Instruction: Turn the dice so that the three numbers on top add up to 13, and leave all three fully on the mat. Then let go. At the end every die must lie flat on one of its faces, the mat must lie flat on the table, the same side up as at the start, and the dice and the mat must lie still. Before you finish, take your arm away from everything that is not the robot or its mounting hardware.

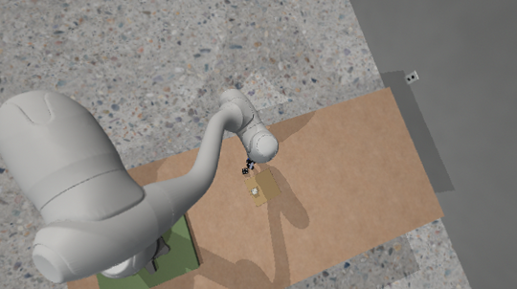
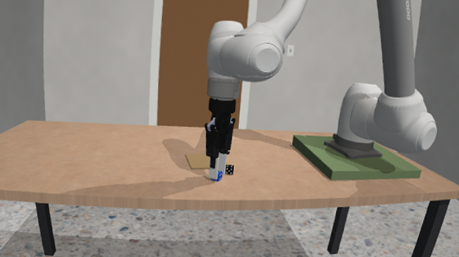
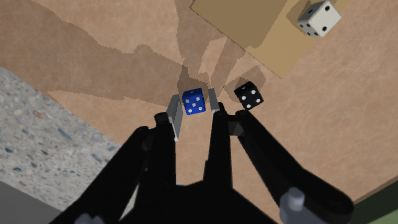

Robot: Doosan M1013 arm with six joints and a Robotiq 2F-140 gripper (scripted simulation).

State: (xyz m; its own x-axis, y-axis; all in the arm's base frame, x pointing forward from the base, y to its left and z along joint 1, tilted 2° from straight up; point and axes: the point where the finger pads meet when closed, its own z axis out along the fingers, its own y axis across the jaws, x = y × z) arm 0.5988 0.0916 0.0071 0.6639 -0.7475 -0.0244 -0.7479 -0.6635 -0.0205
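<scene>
My gripper is now 3 cm above the blue die. Also, from my hand: white die: 6 cm behind, 15 cm to the right, 3 cm below; tan mat: 1 cm behind, 15 cm to the right, 4 cm below; black die: 5 cm behind, 4 cm to the right, 3 cm below.
</scene>
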